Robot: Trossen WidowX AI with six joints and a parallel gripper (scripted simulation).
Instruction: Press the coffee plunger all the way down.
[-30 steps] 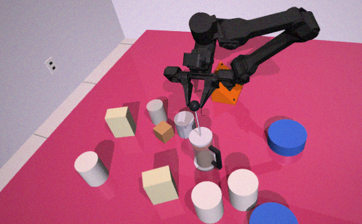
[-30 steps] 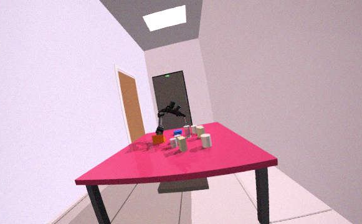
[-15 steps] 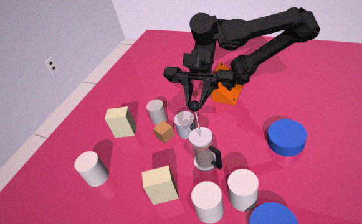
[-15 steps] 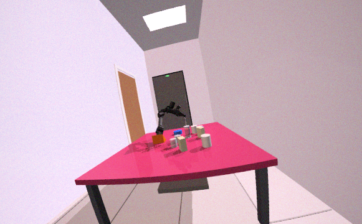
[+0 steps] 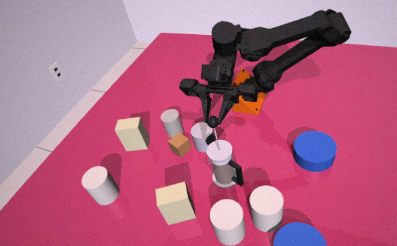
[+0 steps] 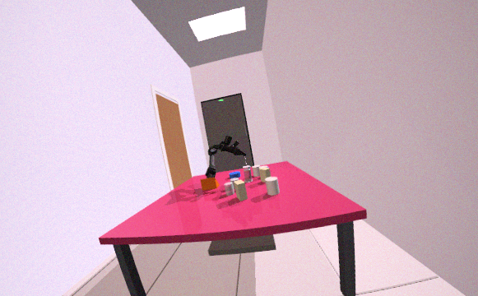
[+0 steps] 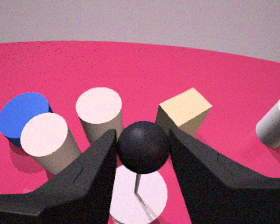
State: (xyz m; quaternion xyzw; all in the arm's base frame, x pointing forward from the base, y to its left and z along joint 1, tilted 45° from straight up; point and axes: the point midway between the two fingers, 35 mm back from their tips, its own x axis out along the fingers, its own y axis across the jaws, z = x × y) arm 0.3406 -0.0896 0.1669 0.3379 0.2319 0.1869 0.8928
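Right now my gripper tip is 130 mm above the coffee press, 10 mm to the right of it and 10 mm past it. The rest, counted from my gripper tip: grey cup: 210 mm below, 120 mm to the right, 110 mm behind; orange cube: 220 mm below, 190 mm to the right, 60 mm behind.
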